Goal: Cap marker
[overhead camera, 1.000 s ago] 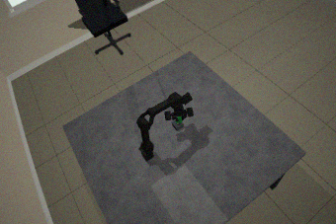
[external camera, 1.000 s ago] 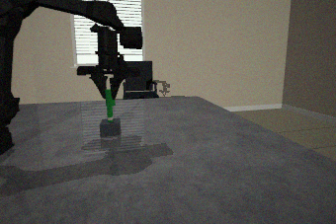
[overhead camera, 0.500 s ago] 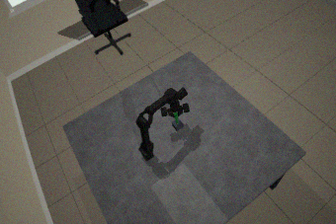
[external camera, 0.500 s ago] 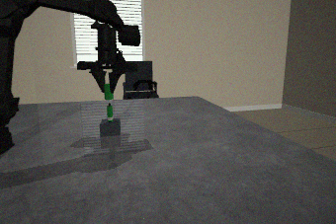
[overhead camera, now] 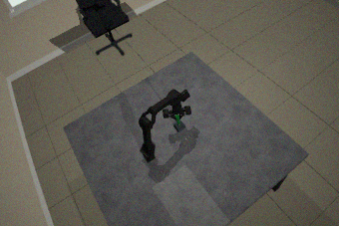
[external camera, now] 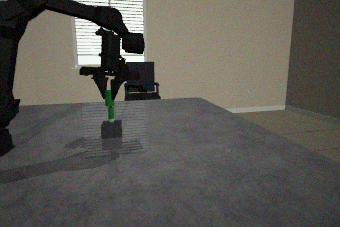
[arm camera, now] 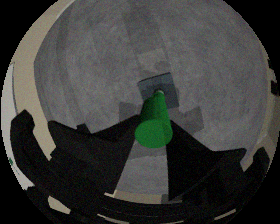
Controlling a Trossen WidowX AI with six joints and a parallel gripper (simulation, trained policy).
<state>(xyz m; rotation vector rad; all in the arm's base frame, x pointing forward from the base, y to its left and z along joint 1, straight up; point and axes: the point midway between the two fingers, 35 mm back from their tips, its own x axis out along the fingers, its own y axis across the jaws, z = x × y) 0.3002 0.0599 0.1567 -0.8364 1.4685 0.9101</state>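
The green marker is 4 cm below my gripper tip. Round my gripper tip: green cap: right at my gripper tip; then holder block: 10 cm below.
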